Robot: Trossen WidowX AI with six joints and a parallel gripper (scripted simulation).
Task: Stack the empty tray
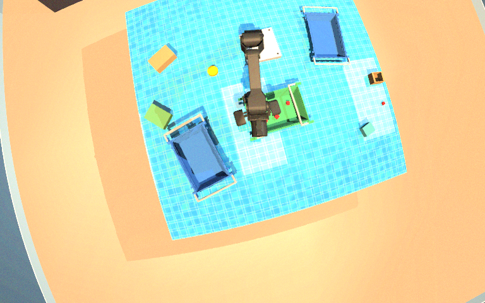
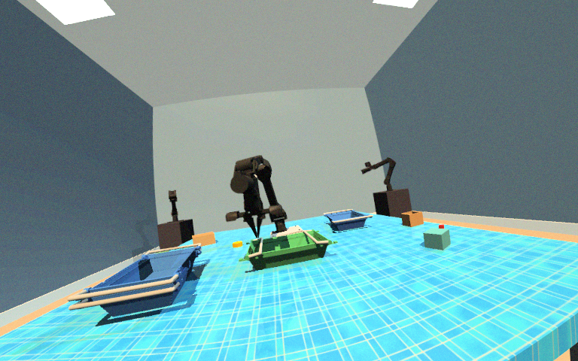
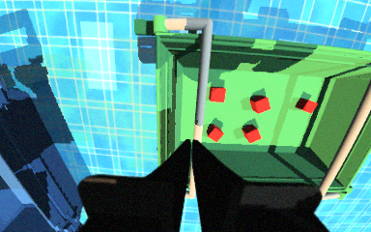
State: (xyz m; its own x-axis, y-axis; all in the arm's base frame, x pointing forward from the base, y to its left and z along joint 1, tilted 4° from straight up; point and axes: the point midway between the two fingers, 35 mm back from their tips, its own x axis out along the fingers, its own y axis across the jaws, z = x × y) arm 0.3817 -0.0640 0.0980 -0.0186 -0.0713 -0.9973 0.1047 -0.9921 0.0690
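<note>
The blue tray is 44 cm to the left of my gripper tip, 36 cm behind it and 4 cm below it. From my gripper tip the other things lie so: yellow disc: 26 cm behind, 16 cm to the right, 8 cm below; then green block: 45 cm to the right, 10 cm behind, 7 cm below; then teal cube: 54 cm to the left, 15 cm ahead, 7 cm below.
</note>
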